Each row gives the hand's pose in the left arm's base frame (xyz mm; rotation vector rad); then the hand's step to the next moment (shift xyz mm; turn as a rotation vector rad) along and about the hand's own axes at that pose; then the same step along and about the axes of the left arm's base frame.
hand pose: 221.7 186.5 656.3 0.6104 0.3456 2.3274
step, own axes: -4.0 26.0 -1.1 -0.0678 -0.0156 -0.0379
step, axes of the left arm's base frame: -12.6 -21.6 8.2 0.0331 -0.0382 -0.0610
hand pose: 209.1 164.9 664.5 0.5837 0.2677 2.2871
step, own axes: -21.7 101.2 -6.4 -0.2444 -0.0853 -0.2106
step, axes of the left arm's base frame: -52.4 -86.3 23.4 0.1014 -0.1186 -0.2950
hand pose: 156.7 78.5 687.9 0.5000 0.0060 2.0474
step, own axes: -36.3 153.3 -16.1 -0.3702 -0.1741 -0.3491
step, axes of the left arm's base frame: -118.0 -105.5 4.6 0.1805 -0.1507 -0.4837
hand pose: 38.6 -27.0 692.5 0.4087 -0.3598 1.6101
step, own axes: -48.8 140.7 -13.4 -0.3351 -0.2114 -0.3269
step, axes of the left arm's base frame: -137.8 -47.8 -32.9 0.2165 -0.1271 -0.4481
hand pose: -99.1 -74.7 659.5 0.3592 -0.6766 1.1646
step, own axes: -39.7 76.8 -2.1 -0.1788 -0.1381 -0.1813
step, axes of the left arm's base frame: -79.6 1.1 -33.8 0.1410 -0.0732 -0.2422
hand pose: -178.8 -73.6 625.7 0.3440 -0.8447 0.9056
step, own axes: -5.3 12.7 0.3 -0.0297 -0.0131 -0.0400
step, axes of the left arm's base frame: -12.1 4.4 -4.8 0.0204 -0.0005 -0.0473
